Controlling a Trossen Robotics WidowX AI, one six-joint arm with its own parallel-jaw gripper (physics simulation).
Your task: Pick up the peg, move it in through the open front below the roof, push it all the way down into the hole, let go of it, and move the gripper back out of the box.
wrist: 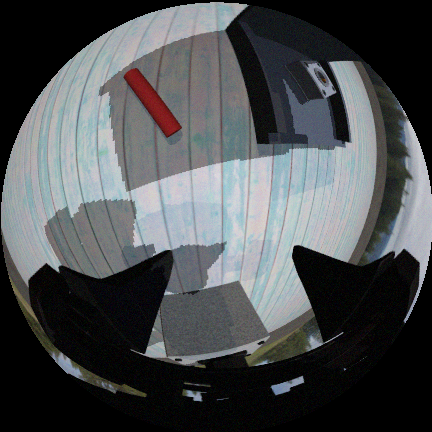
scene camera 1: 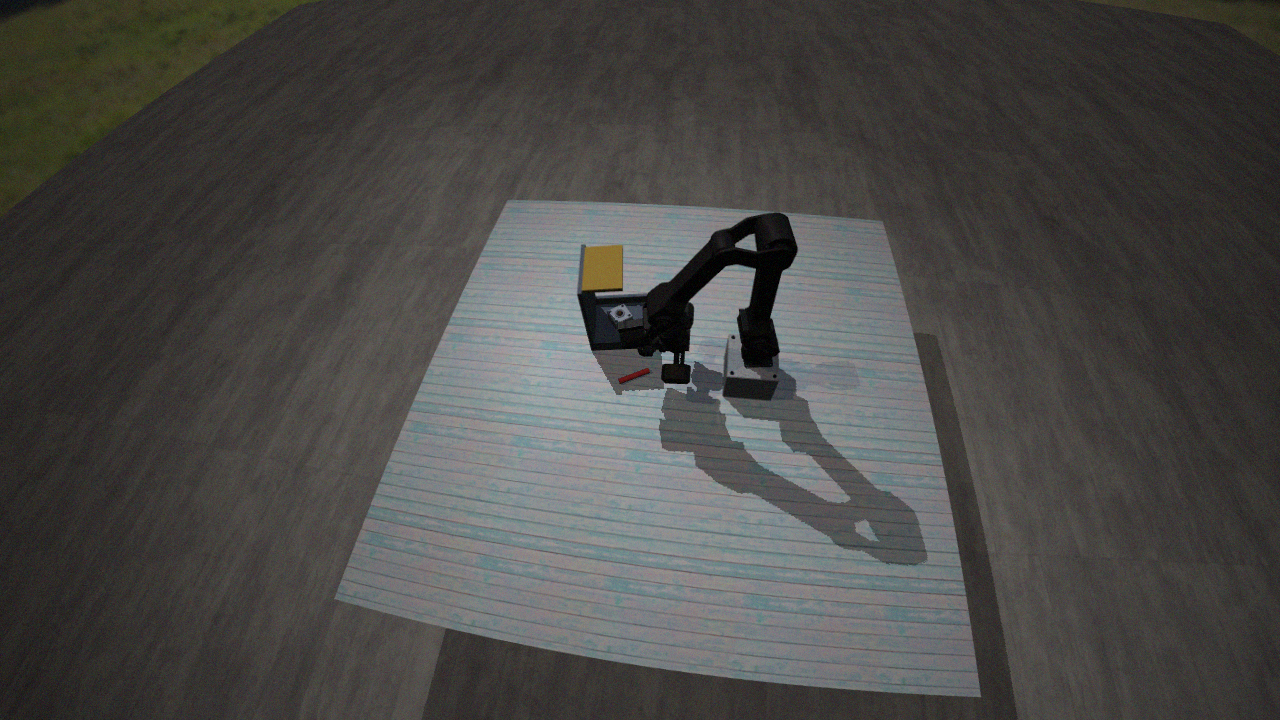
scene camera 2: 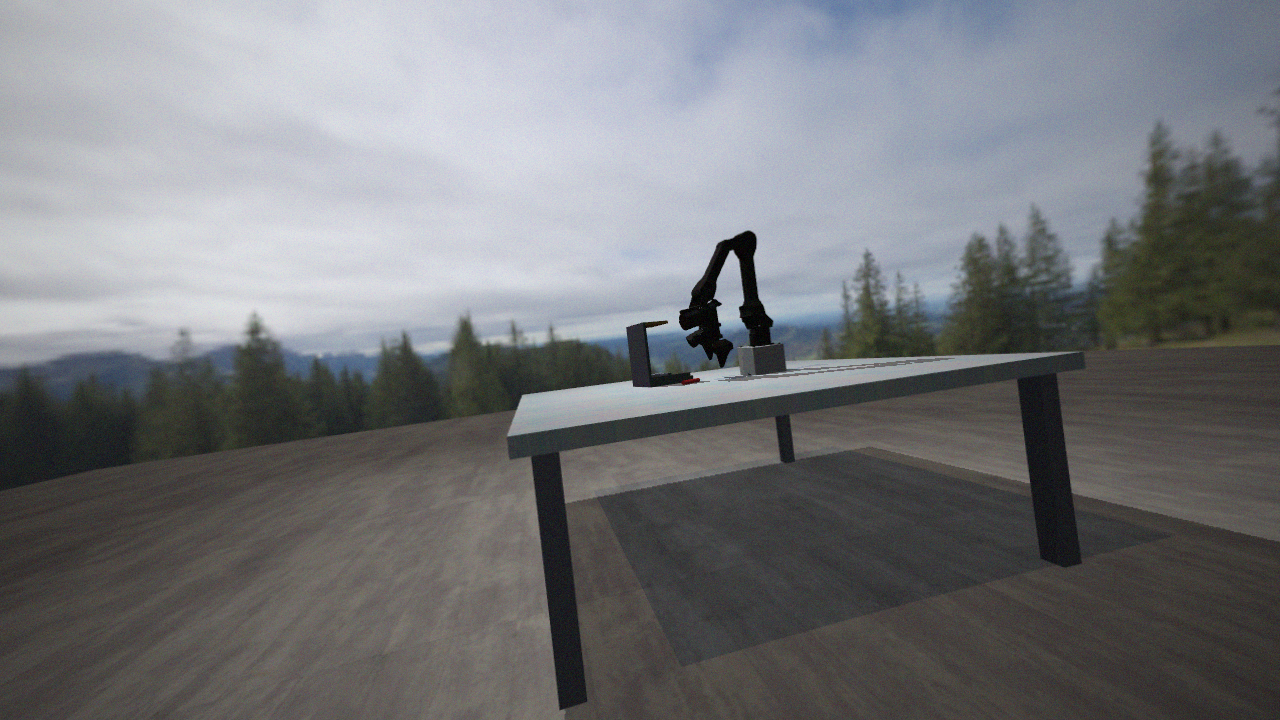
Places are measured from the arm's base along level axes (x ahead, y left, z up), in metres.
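Pixels of known places: gripper, fingertip midpoint: (wrist: pixel 234 255) (scene camera 1: pixel 683 352) (scene camera 2: pixel 716 363); arm's base, link origin: (wrist: pixel 223 358) (scene camera 1: pixel 757 354) (scene camera 2: pixel 761 345).
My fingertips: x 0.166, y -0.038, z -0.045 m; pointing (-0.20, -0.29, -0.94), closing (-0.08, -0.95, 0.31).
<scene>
For each thing: its middle in the pictures, then the offset to it from my fingertips. "spot": a spot on its surface instead. Level surfaces: height alone.
- red peg, body centre: (wrist: pixel 148 97) (scene camera 1: pixel 634 375) (scene camera 2: pixel 690 381) 0.124 m ahead, 0.037 m left, 0.046 m down
- dark box, body centre: (scene camera 1: pixel 620 297) (scene camera 2: pixel 659 353) 0.157 m ahead, 0.128 m right, 0.059 m up
- yellow roof, surface spot: (scene camera 1: pixel 602 267) spot: 0.188 m ahead, 0.124 m right, 0.171 m up
- pale square block with the round hole, body centre: (wrist: pixel 320 79) (scene camera 1: pixel 620 312) 0.165 m ahead, 0.146 m right, 0.023 m down
- pale striped table, surface height: 0.053 m down
The red peg (scene camera 1: pixel 633 376) (scene camera 2: pixel 691 381) (wrist: pixel 152 102) lies flat on the table beside the box, inside a shadow. The dark box (scene camera 1: pixel 588 317) (scene camera 2: pixel 638 354) (wrist: pixel 245 65) has a tall back wall and a yellow roof (scene camera 1: pixel 602 267) (scene camera 2: pixel 657 323). A pale square block with the round hole (scene camera 1: pixel 619 313) (wrist: pixel 321 79) stands on its floor. The hole holds no peg. My gripper (scene camera 1: pixel 657 351) (scene camera 2: pixel 721 360) (wrist: pixel 234 255) is open and empty, above the table, pointing down between the box and the arm's base. In the wrist view the peg lies well beyond the left fingertip, not between the fingers.
The arm's grey base block (scene camera 1: pixel 750 383) (scene camera 2: pixel 761 359) (wrist: pixel 215 320) stands close to the gripper, on the side away from the box. The box's low side wall (wrist: pixel 257 100) runs between the peg and the block. The pale striped table (scene camera 1: pixel 537 501) (scene camera 2: pixel 590 414) carries everything.
</scene>
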